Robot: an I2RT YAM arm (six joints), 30 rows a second.
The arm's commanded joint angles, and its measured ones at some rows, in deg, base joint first. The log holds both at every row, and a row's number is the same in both.
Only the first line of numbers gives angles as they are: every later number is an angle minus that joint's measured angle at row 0.
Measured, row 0:
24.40, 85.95, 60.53, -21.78, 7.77, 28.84
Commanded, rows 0 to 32:
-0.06, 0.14, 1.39, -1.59, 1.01, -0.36
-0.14, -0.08, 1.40, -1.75, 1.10, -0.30
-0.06, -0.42, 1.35, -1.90, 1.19, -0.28
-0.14, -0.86, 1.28, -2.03, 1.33, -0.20
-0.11, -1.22, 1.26, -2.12, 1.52, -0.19
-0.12, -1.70, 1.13, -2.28, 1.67, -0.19
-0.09, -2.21, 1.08, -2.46, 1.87, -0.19
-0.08, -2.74, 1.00, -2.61, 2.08, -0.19
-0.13, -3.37, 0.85, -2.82, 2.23, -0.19
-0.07, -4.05, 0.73, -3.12, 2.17, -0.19
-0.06, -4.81, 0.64, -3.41, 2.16, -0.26
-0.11, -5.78, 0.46, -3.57, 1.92, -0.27
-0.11, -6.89, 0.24, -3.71, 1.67, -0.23
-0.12, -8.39, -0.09, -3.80, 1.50, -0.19
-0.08, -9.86, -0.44, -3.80, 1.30, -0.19
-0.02, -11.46, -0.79, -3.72, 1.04, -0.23
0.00, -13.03, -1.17, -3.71, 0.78, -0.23
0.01, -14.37, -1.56, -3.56, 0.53, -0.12
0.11, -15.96, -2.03, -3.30, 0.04, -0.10
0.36, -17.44, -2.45, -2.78, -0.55, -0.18
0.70, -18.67, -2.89, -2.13, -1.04, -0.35
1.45, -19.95, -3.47, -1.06, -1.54, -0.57
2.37, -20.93, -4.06, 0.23, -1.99, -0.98
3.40, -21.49, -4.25, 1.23, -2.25, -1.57
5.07, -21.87, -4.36, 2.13, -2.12, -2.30
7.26, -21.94, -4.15, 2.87, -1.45, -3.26
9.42, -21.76, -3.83, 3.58, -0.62, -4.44
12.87, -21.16, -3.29, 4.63, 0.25, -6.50
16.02, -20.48, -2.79, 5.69, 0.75, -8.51
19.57, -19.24, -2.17, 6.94, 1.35, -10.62
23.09, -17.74, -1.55, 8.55, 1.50, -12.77
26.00, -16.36, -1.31, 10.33, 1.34, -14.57
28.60, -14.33, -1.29, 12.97, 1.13, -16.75
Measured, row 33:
23.46, -17.42, -2.71, 6.58, 0.44, -9.14
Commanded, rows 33 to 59:
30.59, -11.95, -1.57, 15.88, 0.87, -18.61
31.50, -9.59, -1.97, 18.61, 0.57, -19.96
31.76, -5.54, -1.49, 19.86, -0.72, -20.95
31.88, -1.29, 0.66, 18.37, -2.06, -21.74
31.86, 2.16, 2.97, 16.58, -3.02, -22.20
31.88, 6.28, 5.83, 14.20, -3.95, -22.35
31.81, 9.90, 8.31, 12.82, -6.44, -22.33
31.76, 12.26, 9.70, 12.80, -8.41, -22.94
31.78, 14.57, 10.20, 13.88, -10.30, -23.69
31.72, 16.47, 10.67, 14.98, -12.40, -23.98
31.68, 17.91, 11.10, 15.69, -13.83, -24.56
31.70, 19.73, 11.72, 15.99, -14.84, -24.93
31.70, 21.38, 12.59, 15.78, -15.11, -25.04
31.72, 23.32, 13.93, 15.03, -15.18, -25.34
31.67, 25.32, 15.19, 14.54, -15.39, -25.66
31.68, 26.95, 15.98, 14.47, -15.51, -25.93
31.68, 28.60, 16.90, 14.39, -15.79, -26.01
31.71, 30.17, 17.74, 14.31, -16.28, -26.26
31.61, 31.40, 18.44, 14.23, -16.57, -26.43
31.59, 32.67, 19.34, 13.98, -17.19, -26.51
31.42, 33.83, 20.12, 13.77, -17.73, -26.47
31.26, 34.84, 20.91, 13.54, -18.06, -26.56
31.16, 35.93, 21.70, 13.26, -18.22, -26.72
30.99, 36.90, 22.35, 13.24, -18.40, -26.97
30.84, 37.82, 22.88, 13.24, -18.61, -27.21
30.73, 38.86, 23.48, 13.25, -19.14, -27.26
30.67, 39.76, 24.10, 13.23, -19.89, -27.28
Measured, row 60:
31.21, 36.66, 22.69, 15.10, -17.27, -25.83
